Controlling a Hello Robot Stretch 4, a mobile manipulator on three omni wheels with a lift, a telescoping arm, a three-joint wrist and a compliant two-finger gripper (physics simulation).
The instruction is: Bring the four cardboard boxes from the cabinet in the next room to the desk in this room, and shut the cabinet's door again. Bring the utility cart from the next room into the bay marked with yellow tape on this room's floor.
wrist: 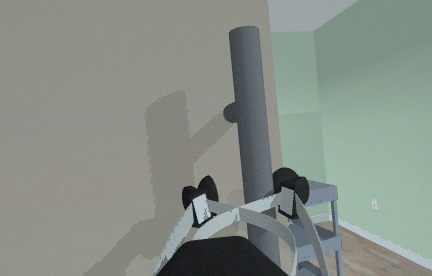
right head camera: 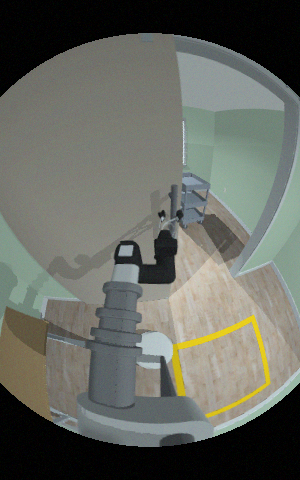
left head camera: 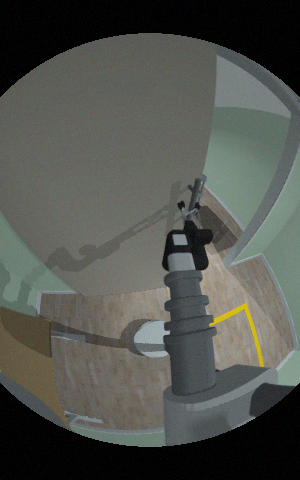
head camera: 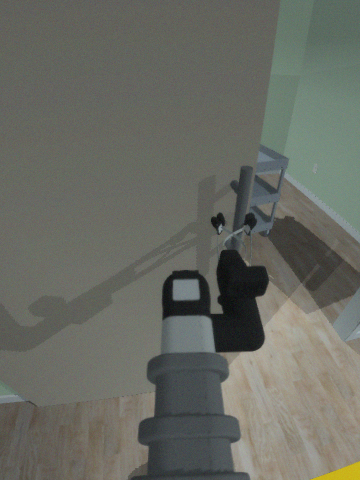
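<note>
A large beige-grey door panel (head camera: 125, 125) (left head camera: 100, 150) (right head camera: 100, 150) (wrist: 90, 60) fills much of the views. Its upright grey bar handle (head camera: 243, 195) (right head camera: 174, 200) (wrist: 252, 110) stands near its free edge. My gripper (head camera: 234, 223) (left head camera: 189, 205) (right head camera: 170, 216) (wrist: 250, 187) is drawn in around this bar. The right finger presses against it and is pushed outward; a gap shows at the left finger. The grey three-shelf utility cart (head camera: 274, 163) (wrist: 320, 192) stands beyond the panel's edge, partly hidden. Yellow tape (left head camera: 227, 315) (right head camera: 261, 350) marks the floor bay. Cardboard boxes and cabinet do not show.
A grey doorway frame (left head camera: 275, 190) (right head camera: 292, 135) rises on the right, with green walls around it. A brown wooden surface (left head camera: 25, 350) (right head camera: 25, 360) is at the lower left. A pale round disc (right head camera: 155, 350) shows low beside the arm.
</note>
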